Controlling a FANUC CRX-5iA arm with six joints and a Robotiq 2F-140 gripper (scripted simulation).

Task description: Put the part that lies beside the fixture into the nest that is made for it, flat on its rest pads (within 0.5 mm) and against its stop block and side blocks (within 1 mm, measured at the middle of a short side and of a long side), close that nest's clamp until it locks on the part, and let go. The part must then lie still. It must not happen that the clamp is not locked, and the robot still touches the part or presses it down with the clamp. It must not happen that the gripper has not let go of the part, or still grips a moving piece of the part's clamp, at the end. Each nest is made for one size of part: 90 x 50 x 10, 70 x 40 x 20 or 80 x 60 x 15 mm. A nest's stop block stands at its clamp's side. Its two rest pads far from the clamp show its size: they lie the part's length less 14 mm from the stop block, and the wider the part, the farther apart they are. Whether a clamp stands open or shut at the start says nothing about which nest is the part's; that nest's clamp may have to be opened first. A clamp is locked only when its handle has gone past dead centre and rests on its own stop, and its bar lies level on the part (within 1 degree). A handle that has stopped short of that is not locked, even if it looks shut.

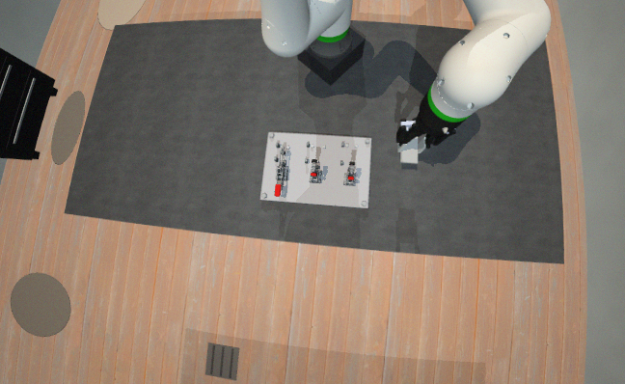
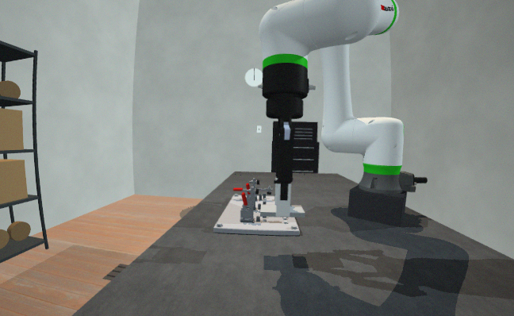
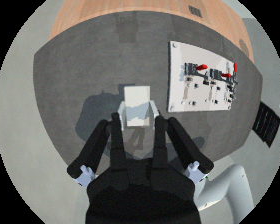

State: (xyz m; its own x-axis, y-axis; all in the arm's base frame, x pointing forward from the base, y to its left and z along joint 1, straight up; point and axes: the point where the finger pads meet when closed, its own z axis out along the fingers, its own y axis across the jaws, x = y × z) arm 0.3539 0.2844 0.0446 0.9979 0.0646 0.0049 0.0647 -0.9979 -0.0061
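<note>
My gripper is now 8 cm short of the fixture plate, 27 cm to the left of it and 13 cm above it. The rest, counted from my hand: flat grey block 3 cm below.
</note>
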